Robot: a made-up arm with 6 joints. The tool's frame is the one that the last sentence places.
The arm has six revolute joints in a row. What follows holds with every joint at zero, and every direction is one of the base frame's.
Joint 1 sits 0.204 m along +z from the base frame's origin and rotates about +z.
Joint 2 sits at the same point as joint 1 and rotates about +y.
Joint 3 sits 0.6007 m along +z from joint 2 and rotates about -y.
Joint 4 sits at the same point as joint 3 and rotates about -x.
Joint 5 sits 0.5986 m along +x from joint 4 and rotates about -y.
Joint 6 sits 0.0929 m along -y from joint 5 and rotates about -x.
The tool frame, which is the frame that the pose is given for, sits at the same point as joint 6; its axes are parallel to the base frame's.
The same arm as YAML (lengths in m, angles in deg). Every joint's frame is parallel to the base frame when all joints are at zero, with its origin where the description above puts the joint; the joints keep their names.
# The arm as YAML. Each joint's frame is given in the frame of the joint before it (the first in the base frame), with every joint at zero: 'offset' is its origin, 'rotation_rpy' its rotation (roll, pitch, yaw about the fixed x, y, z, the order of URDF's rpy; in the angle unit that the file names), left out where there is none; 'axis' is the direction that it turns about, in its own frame. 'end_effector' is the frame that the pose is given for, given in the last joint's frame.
length_unit: m
angle_unit: deg
chain:
  - id: joint 1
    offset: [0.0, 0.0, 0.204]
    axis: [0.0, 0.0, 1.0]
  - id: joint 2
    offset: [0.0, 0.0, 0.0]
    axis: [0.0, 1.0, 0.0]
  - id: joint 3
    offset: [0.0, 0.0, 0.6007]
    axis: [0.0, -1.0, 0.0]
  - id: joint 4
    offset: [0.0, 0.0, 0.0]
    axis: [-1.0, 0.0, 0.0]
  - id: joint 5
    offset: [0.5986, 0.0, 0.0]
    axis: [0.0, -1.0, 0.0]
  - id: joint 6
    offset: [0.0, -0.0929, 0.0]
    axis: [-1.0, 0.0, 0.0]
end_effector:
  offset: [0.0, 0.0, 0.0]

